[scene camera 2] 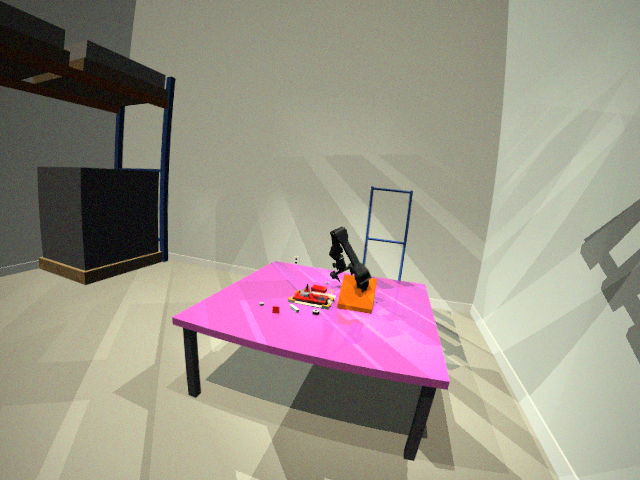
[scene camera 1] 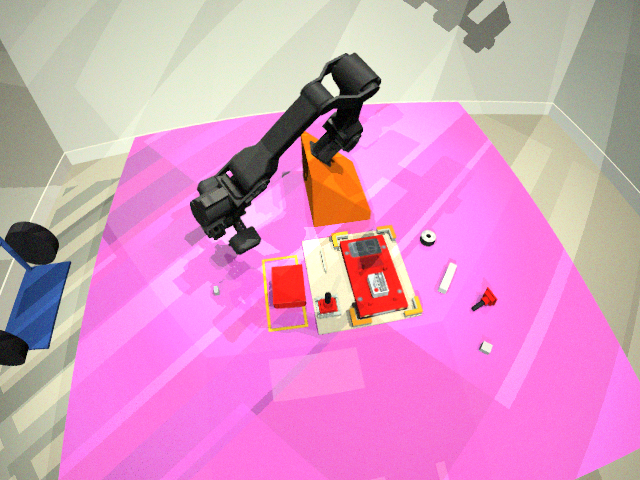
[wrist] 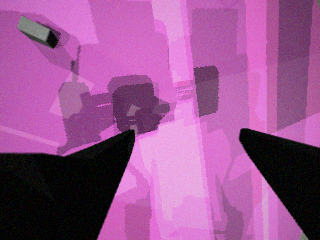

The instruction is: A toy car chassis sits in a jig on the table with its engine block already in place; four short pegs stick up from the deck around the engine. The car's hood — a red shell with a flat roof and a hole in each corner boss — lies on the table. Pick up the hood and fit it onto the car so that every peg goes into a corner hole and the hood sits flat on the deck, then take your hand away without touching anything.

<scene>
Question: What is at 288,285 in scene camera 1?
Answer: A red hood.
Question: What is my gripper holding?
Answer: Nothing.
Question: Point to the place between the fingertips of my gripper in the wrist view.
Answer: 185,133
</scene>
